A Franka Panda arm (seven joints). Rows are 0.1 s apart.
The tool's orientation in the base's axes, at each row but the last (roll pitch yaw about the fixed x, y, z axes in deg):
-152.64, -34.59, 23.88
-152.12, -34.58, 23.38
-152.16, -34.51, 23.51
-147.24, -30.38, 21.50
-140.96, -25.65, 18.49
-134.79, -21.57, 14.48
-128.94, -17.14, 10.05
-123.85, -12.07, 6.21
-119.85, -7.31, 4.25
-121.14, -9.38, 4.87
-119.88, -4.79, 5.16
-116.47, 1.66, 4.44
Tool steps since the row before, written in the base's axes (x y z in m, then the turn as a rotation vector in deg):
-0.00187, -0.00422, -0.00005, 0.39, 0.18, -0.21
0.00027, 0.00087, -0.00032, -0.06, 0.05, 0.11
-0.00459, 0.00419, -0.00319, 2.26, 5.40, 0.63
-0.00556, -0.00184, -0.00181, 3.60, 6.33, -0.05
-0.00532, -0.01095, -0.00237, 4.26, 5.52, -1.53
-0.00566, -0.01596, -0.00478, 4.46, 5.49, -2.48
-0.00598, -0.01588, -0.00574, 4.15, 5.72, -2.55
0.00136, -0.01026, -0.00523, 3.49, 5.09, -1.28
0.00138, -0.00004, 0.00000, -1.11, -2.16, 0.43
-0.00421, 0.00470, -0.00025, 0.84, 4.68, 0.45
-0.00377, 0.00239, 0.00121, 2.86, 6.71, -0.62
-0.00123, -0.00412, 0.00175, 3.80, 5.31, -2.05
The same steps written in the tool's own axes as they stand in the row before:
-0.00284, 0.00188, -0.00311, 0.23, 0.19, 0.37
0.00031, -0.00033, 0.00085, 0.03, -0.11, -0.07
-0.00390, -0.00446, 0.00370, 3.84, -2.71, 3.55
-0.00596, -0.00103, -0.00100, 4.87, -2.27, 4.92
-0.00870, 0.00578, -0.00668, 4.56, -0.57, 5.46
-0.01056, 0.01057, -0.00928, 4.38, 0.16, 6.08
-0.00997, 0.01145, -0.00951, 4.11, -0.02, 6.29
-0.00086, 0.01005, -0.00572, 3.66, -0.87, 5.05
0.00136, 0.00022, -0.00004, -1.20, 0.52, -2.09
-0.00379, -0.00292, 0.00412, 1.29, -2.58, 3.80
-0.00343, -0.00266, 0.00161, 3.39, -2.42, 6.02
-0.00160, 0.00026, -0.00435, 4.26, -0.50, 5.33

